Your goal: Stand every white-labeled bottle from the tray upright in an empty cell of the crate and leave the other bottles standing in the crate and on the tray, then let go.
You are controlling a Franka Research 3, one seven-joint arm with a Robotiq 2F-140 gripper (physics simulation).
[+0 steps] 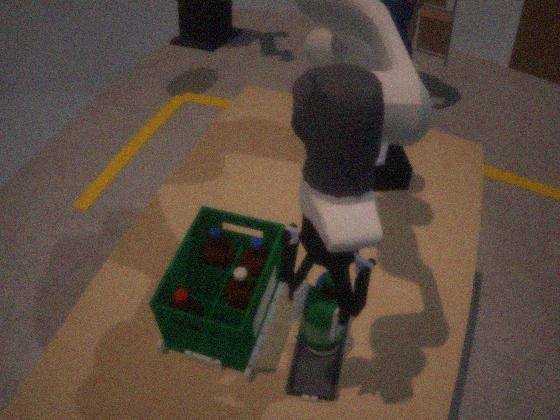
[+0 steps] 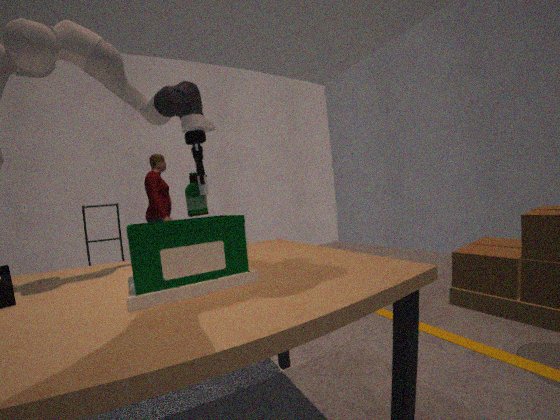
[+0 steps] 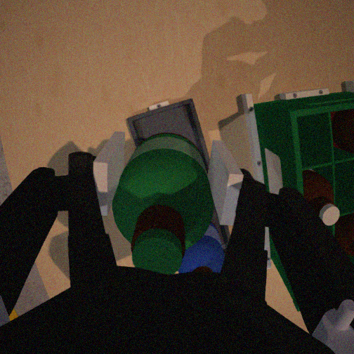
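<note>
A green bottle [image 1: 320, 320] [image 2: 195, 200] [image 3: 162, 185] with a pale, whitish label band is upright in the air above the dark tray [image 1: 315, 372] [image 3: 167, 122]. My gripper [image 1: 324, 306] [image 2: 202, 187] [image 3: 166, 154] is shut on it, with a pad on each side. A blue-topped bottle [image 1: 324, 280] [image 3: 202, 255] stands partly hidden behind it; its label is hidden. The green crate [image 1: 205, 337] [image 2: 145, 260] [image 3: 277, 125] holds two blue-capped bottles [image 1: 218, 250] [image 1: 254, 259], a white-capped bottle [image 1: 239, 292] [image 3: 317, 186] and a red-capped bottle [image 1: 186, 304]. The middle-left and near-right cells look empty.
The crate stands close beside the tray, with pale rails [image 1: 260, 320] [image 2: 192, 290] [image 3: 255, 145] along its base. The tray and crate are on a wooden table [image 1: 260, 185] [image 2: 320, 310] [image 3: 100, 60]. A person in red [image 2: 157, 195] stands in the background.
</note>
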